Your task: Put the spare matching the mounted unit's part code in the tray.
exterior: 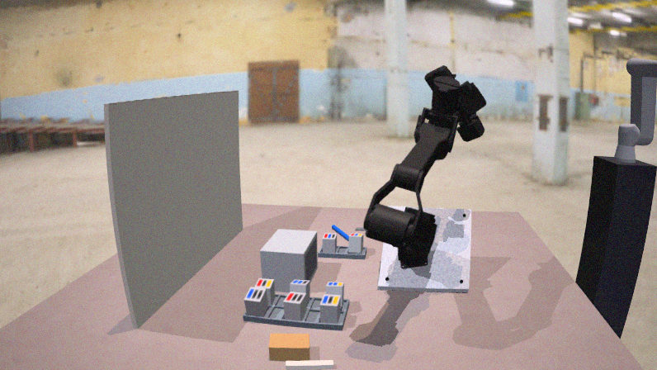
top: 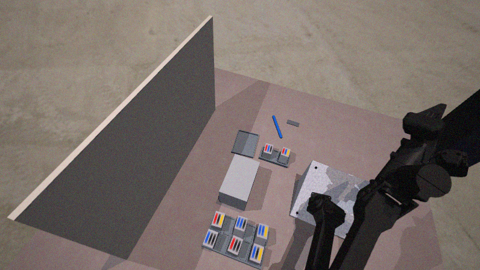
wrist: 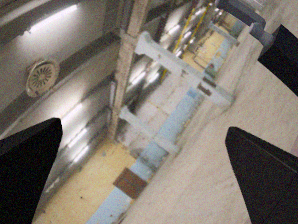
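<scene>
My gripper tip is now 410 mm above the grey spare block, 270 mm short of it and 80 mm to the left of it. From my gripper tip the other things lie so: grey mounted unit 420 mm ahead, 400 mm below, 120 mm to the left; grey tray 450 mm below, 450 mm ahead, 100 mm to the right; small grey bar 450 mm below, 300 mm to the right, 250 mm ahead.
</scene>
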